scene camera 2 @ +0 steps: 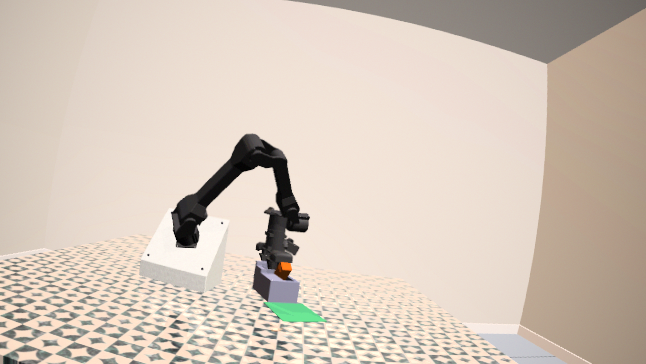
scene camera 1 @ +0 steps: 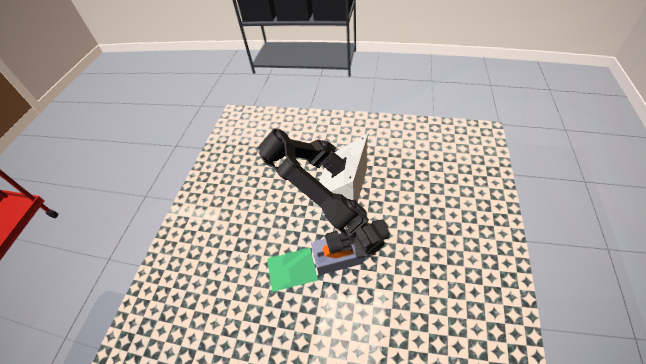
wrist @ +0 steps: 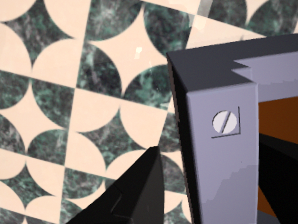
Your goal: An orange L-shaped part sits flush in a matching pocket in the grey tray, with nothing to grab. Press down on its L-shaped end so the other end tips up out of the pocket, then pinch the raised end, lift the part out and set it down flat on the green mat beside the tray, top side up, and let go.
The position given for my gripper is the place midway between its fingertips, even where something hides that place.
Observation:
In view: my gripper (scene camera 2: 269, 278).
My gripper is seen too in scene camera 1 (scene camera 1: 357, 248) and in the wrist view (wrist: 202, 149).

